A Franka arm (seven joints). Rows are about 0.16 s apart.
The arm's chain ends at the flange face. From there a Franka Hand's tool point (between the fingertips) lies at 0.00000 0.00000 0.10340 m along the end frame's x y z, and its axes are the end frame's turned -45 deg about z.
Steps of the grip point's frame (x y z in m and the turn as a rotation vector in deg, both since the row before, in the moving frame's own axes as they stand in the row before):
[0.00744, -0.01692, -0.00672, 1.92, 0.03, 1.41]
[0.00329, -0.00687, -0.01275, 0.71, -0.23, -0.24]
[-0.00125, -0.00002, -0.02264, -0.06, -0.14, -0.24]
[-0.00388, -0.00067, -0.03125, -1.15, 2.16, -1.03]
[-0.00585, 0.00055, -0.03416, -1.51, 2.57, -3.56]
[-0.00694, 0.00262, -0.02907, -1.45, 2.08, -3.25]
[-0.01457, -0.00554, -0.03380, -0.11, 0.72, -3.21]
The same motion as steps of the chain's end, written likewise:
[-0.00432, -0.01471, -0.00666, 1.38, -1.34, 1.41]
[-0.00133, -0.00657, -0.01274, 0.34, -0.66, -0.24]
[-0.00080, 0.00061, -0.02264, -0.14, -0.06, -0.24]
[-0.00743, 0.00360, -0.03116, 0.71, 2.34, -1.03]
[-0.00891, 0.00604, -0.03402, 0.75, 2.88, -3.56]
[-0.00753, 0.00769, -0.02897, 0.45, 2.50, -3.25]
[-0.01526, 0.00719, -0.03379, 0.43, 0.59, -3.21]

